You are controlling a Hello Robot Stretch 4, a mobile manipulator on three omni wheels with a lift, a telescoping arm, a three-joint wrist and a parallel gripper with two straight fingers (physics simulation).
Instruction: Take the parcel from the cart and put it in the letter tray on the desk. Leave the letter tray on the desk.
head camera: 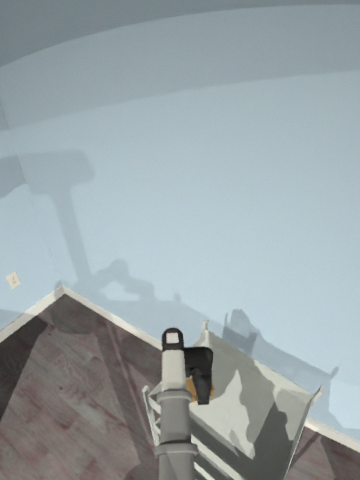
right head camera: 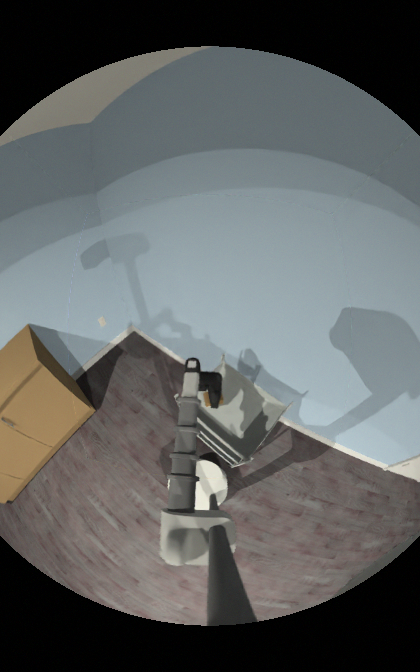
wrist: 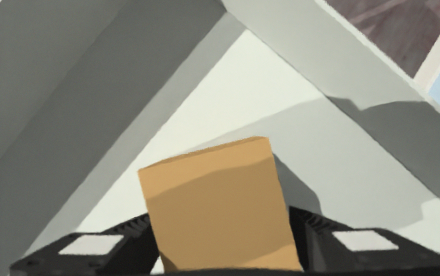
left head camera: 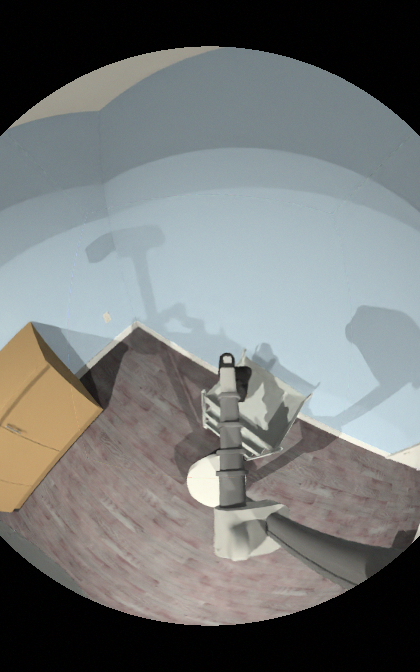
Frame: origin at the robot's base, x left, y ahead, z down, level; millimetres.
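Seen in the pictures: gripper, fingertip midpoint: (wrist: 226, 226).
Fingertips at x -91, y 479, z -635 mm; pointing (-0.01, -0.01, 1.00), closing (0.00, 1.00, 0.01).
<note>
A point is followed by its place in that frame.
The parcel (head camera: 191, 391) {z -685, x -58, y 459 mm} (right head camera: 206, 398) (wrist: 220, 215) {z -685, x -68, y 477 mm} is an orange-brown box lying on the floor of the pale grey cart's (head camera: 295, 395) {z -643, x -419, y 431 mm} (left head camera: 285, 400) (right head camera: 262, 400) (wrist: 285, 40) {z -657, x 18, y 513 mm} raised-edge top, near a corner. My gripper (head camera: 203, 398) (left head camera: 242, 396) (right head camera: 215, 403) (wrist: 226, 226) {z -635, x -91, y 479 mm} is open, with its black fingers low on either side of the parcel in the wrist view. A narrow gap shows at the lower left; contact at the right finger is hard to tell. The parcel's near end is cut off by the frame. The letter tray and desk do not show.
The cart stands against the blue wall (head camera: 200, 200) {z -1148, x -123, y 933 mm} (left head camera: 225, 250) (right head camera: 225, 250), and its raised edges surround the fingers. A white round object (left head camera: 202, 482) (right head camera: 212, 482) is beside the cart, under my arm. An orange-brown cabinet (left head camera: 45, 425) (right head camera: 40, 425) stands at the left.
</note>
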